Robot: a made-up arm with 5 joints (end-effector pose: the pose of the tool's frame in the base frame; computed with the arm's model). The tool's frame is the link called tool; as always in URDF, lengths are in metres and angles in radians. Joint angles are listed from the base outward.
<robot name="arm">
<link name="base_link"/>
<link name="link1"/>
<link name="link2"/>
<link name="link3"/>
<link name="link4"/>
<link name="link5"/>
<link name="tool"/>
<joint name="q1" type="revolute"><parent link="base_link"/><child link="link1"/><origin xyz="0.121 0.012 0.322" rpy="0 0 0"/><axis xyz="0 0 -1"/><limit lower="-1.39" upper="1.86" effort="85" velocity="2.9"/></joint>
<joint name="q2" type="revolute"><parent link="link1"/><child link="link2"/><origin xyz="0.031 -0.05 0.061" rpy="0 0 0"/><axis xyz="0 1 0"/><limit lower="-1.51" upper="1.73" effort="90" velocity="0.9"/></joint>
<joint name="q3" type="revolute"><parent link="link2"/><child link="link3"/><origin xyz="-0.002 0.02 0.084" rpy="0 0 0"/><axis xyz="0 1 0"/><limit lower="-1.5" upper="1.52" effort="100" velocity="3"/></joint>
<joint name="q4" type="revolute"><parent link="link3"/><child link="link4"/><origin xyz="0.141 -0.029 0.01" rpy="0 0 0"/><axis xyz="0 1 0"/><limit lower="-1.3" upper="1.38" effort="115" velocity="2.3"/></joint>
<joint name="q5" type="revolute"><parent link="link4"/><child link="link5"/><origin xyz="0.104 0.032 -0.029" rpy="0 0 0"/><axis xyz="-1 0 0"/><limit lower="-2.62" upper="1.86" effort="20" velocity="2.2"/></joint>
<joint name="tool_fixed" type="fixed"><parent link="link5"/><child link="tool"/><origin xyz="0.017 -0.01 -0.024" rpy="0 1.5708 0"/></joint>
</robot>
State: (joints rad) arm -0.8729 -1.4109 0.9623 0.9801 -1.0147
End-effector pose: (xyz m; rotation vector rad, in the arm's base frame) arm 0.2261 0.1188 0.3600 0.1639 2.3082 1.0721
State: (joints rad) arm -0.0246 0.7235 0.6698 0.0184 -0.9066
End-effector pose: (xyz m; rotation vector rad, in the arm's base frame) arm 0.2093 -0.0001 0.1826 1.2795 2.7108 0.1073
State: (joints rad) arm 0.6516 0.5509 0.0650 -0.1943 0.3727
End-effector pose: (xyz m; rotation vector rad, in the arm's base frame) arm 0.3203 -0.1967 0.2893 0.2854 2.0336 -0.6516
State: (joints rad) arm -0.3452 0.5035 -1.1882 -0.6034 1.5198
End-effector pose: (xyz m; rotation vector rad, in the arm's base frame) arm 0.3510 0.0400 0.6650 -0.2406 0.1785 -1.1664
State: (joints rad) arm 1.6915 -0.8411 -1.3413 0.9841 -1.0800
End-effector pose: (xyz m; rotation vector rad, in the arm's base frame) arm 0.1144 0.0453 0.6420 0.3719 0.0696 -0.6043
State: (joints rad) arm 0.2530 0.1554 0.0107 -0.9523 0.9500
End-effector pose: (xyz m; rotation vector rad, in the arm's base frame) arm 0.3915 -0.1120 0.5139 -0.2840 0.7818 -1.1376
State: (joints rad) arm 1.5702 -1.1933 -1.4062 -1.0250 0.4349
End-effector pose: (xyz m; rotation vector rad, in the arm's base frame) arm 0.0746 0.3145 0.4613 -1.2345 -1.9359 -1.1704
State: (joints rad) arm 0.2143 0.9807 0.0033 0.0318 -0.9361
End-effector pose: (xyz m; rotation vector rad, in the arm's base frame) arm 0.3196 -0.0452 0.1897 1.4199 2.1900 0.2625
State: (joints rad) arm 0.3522 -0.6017 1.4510 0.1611 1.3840
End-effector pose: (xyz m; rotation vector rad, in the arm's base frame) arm 0.2219 -0.0809 0.2368 -1.3406 2.3638 -0.5967
